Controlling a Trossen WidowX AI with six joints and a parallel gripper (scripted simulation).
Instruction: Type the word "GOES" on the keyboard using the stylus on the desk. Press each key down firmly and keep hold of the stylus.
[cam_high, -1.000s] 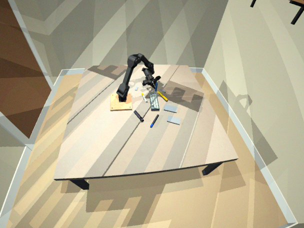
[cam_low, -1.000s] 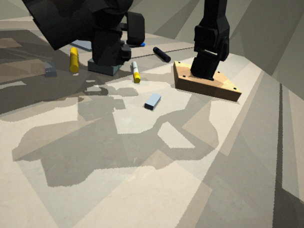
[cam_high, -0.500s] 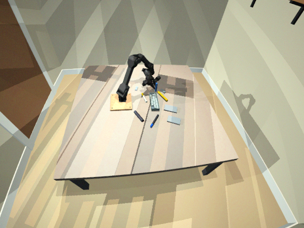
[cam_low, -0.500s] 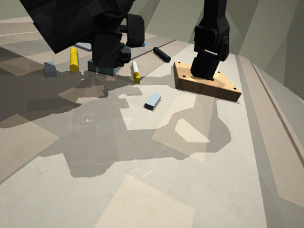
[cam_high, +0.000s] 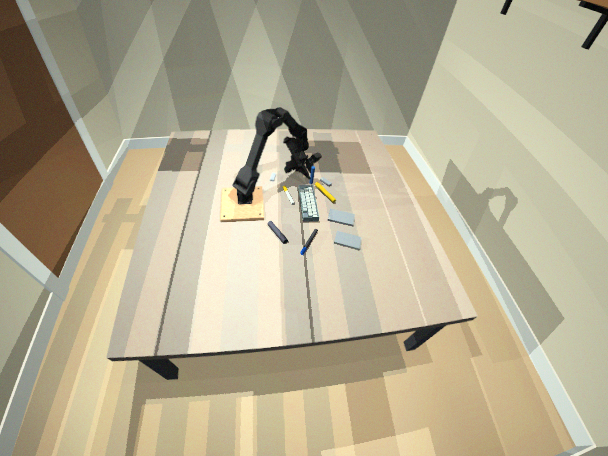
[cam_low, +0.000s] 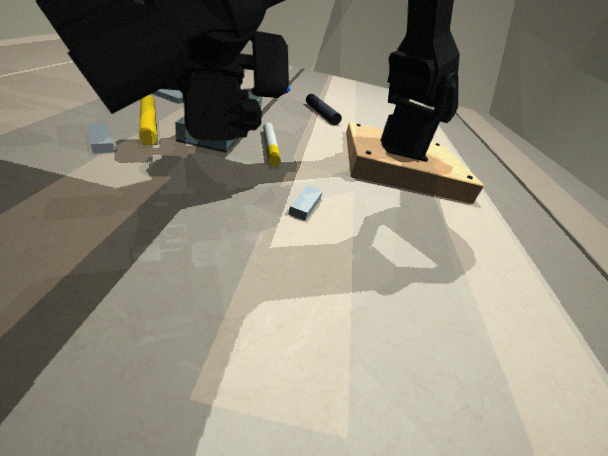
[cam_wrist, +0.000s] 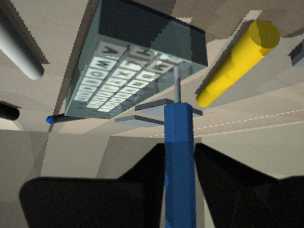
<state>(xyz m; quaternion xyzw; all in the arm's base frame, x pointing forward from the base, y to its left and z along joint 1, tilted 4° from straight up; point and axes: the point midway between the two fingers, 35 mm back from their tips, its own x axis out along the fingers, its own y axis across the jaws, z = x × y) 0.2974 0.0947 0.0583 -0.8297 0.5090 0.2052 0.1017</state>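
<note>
Right now my gripper tip is 70 mm short of the yellow cylinder, 70 mm above it and 20 mm to the left of it. Also, from my gripper tip: white marker: 110 mm behind, 70 mm below, 20 mm to the right; stylus tip: 50 mm below; blue stylus: 10 mm below.
</note>
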